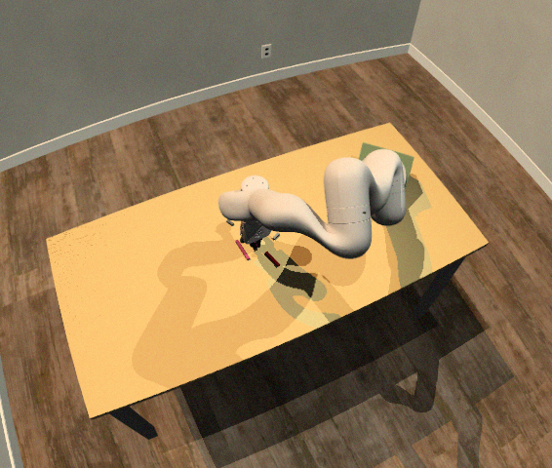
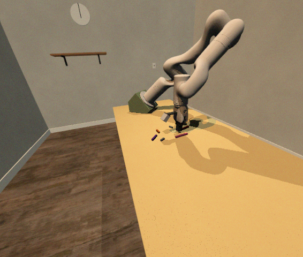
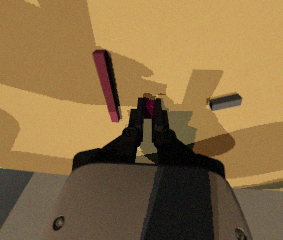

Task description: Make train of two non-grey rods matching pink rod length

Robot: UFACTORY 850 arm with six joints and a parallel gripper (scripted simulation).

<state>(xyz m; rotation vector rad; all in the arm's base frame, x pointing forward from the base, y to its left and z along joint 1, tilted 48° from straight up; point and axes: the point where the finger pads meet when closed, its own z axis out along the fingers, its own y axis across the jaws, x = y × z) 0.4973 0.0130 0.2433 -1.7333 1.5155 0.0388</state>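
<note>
Now: hand 20 mm above the magenta rod. The rest, counted from my hand: orange rod (30 mm behind, 130 mm to the right, 30 mm below); then pink rod (50 mm ahead, 30 mm below); then red rod (50 mm behind, 60 mm to the left, 30 mm below).
</note>
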